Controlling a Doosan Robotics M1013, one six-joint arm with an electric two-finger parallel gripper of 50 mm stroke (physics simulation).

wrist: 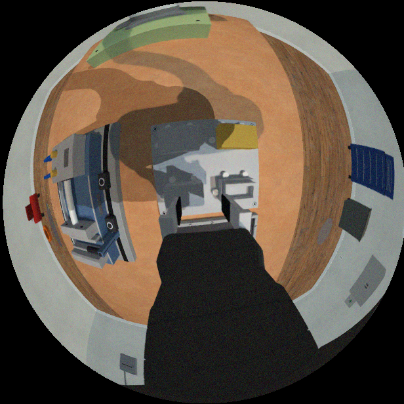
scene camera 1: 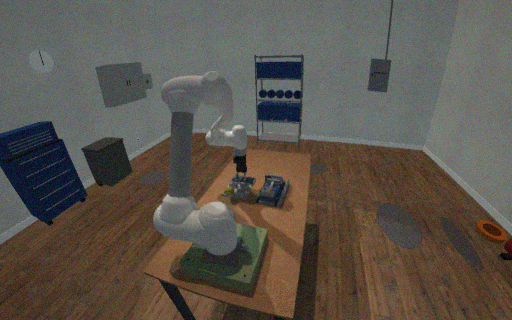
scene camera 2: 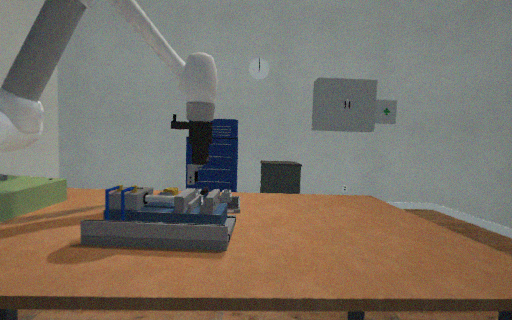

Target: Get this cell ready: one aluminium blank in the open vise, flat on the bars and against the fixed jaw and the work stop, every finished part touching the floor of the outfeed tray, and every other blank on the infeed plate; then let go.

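Seen in the pictures: gripper, fingertip midpoint: (scene camera 1: 241, 179) (scene camera 2: 193, 182); arm's base, origin of the base link: (scene camera 1: 222, 250).
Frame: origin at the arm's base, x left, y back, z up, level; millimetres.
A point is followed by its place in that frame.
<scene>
My gripper (scene camera 1: 241, 178) @[y -657, x 8, z 0 mm] (wrist: 201, 203) is open and empty, above the near edge of the infeed plate (wrist: 200, 164) beside the outfeed tray. On the plate, in the wrist view, a grey block (wrist: 184, 194), probably a blank, lies in shadow; a grey part with a rectangular pocket (wrist: 244, 191) lies right of it, by white pins. A yellow block (wrist: 237, 136) (scene camera 1: 228, 191) @[y -560, x 90, z -43 mm] sits at the plate's far right corner. The outfeed tray (wrist: 200, 223) is mostly hidden by the gripper, its contents too. The blue vise (wrist: 93, 167) (scene camera 1: 272, 187) @[y -529, x -231, z 26 mm] (scene camera 2: 165, 216) @[y -606, x -283, z -27 mm] is open; I see no blank between its jaws.
The vise stands on a grey base (scene camera 2: 150, 234) @[y -582, x -323, z -51 mm] left of the plate in the wrist view. Two blue hooked handles (scene camera 2: 114, 202) @[y -493, x -245, z -3 mm] rise at its end. The green robot base (scene camera 1: 250, 260) @[y 45, x -145, z -2 mm] (wrist: 170, 31) stands on the wooden table (scene camera 1: 285, 235) @[y -192, x -317, z -79 mm] (scene camera 2: 325, 250) @[y -936, x -386, z -79 mm].
</scene>
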